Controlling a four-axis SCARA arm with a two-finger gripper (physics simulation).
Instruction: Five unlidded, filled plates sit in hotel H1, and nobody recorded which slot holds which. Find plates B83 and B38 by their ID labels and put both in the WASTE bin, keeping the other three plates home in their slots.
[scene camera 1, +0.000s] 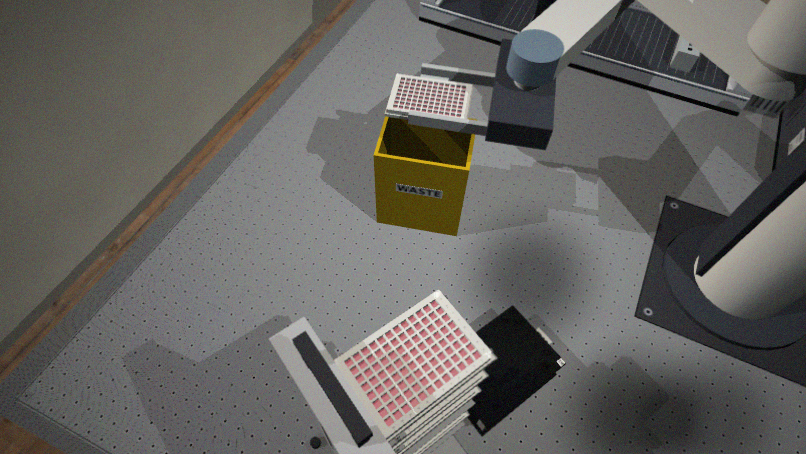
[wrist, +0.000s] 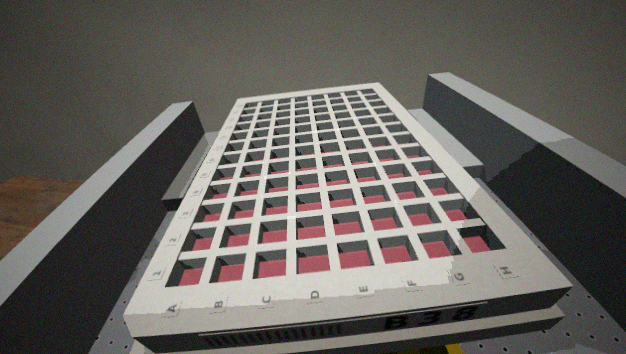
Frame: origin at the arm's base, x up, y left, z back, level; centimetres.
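Seen in the pictures: gripper, fingertip midpoint: (scene camera 1: 415, 92) (wrist: 311, 109); arm's base, link origin: (scene camera 1: 731, 286).
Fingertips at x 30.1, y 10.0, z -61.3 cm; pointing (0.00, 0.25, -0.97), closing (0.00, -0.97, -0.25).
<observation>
Pixels of each thing's middle, then the offset from my fingertips to it. "spot": a spot on its surface instead. Level surfaces: height alone.
- plate B38, body centre: (wrist: 317, 157) (scene camera 1: 429, 99) dx -1.0, dy -0.6, dz +2.3 cm
- yellow WASTE bin, body centre: (scene camera 1: 424, 174) dx -18.8, dy -0.1, dz +2.5 cm
- Hotel H1, surface spot: (scene camera 1: 288, 340) spot: dx +14.3, dy +46.8, dz +9.7 cm
- black flat pad, surface spot: (scene camera 1: 516, 366) spot: dx -22.8, dy +25.3, dz +30.2 cm
- dark ribbed tray-like deck, surface height: dx -23.9 cm
- small light block, surface spot: (scene camera 1: 685, 56) spot: dx -20.3, dy -58.5, dz +40.5 cm
My gripper (scene camera 1: 417, 94) (wrist: 311, 109) is shut on plate B38 (scene camera 1: 431, 97) (wrist: 310, 202), an unlidded white plate with pink wells. Its ID label shows on the near edge in the wrist view. The plate is level, held above the back part of the yellow WASTE bin (scene camera 1: 417, 213), whose rim also shows at the bottom of the wrist view (wrist: 453, 350). The bin's inside is dark and partly hidden. Hotel H1 (scene camera 1: 288, 340) stands at the bottom of the scene view with a stack of plates (scene camera 1: 417, 363); their labels cannot be read.
A black flat pad (scene camera 1: 516, 366) lies right of the hotel. The robot's base plate (scene camera 1: 654, 281) is at the right. A dark ribbed tray-like deck (scene camera 1: 620, 56) with a small light block (scene camera 1: 685, 56) runs along the back. A wooden edge (scene camera 1: 141, 219) borders the table at left.
</observation>
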